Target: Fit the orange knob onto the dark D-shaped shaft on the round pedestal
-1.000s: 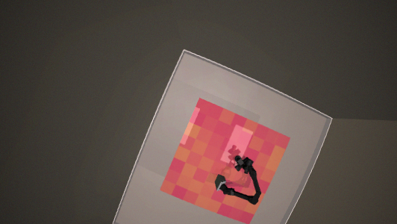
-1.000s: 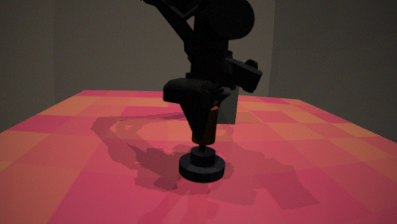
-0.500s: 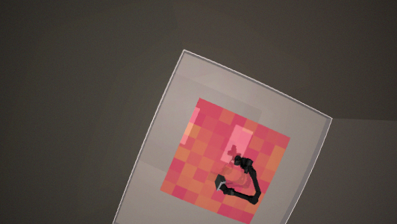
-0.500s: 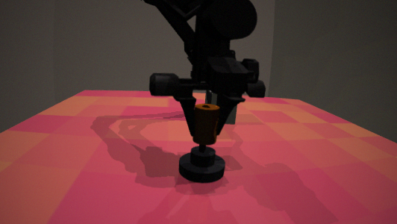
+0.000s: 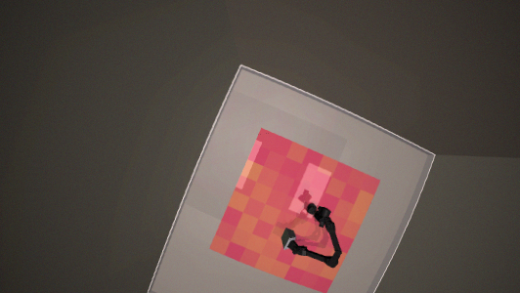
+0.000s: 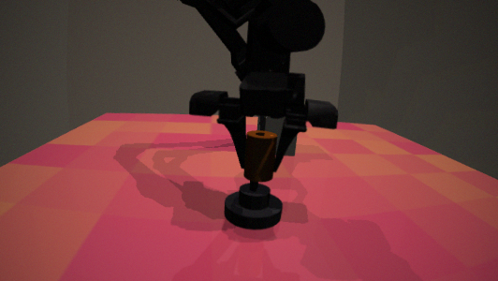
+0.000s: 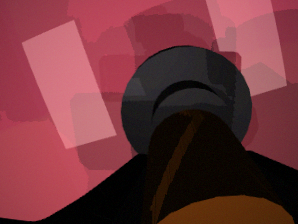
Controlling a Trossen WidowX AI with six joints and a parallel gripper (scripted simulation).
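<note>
My gripper tip is 40 mm above the dark pedestal. The rest, counted from my gripper tip: orange knob 20 mm above.
</note>
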